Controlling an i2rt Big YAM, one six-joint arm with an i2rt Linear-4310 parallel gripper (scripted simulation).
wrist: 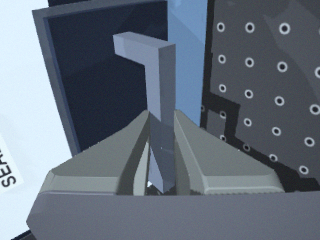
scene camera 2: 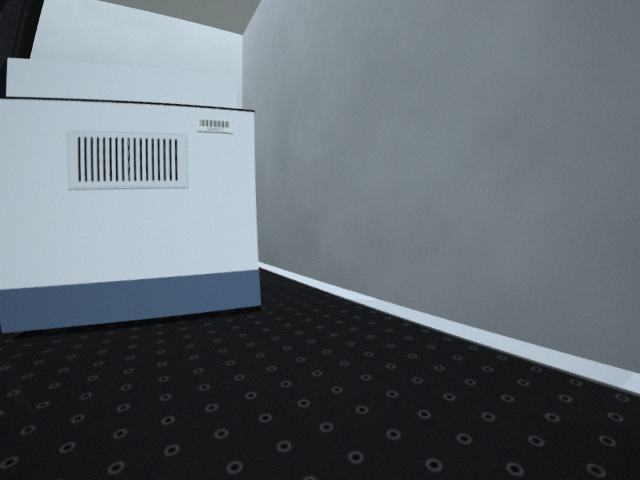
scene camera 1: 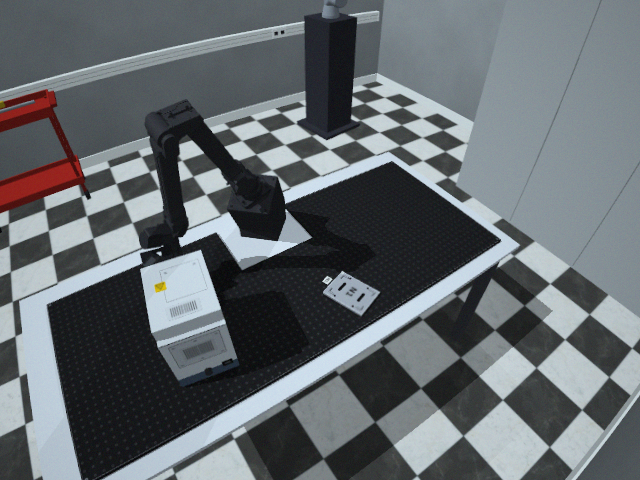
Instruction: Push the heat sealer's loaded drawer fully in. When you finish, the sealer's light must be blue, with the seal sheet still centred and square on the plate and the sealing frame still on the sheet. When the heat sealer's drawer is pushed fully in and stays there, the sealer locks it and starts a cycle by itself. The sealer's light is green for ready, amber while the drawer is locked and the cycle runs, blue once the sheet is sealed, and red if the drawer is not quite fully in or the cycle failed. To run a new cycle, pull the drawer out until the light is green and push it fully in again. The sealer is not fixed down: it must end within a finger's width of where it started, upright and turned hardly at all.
In view: the gripper [wrist: 162, 119] and a white heat sealer [scene camera 2: 135, 198].
The white heat sealer also shows in scene camera 1 [scene camera 1: 186, 320].
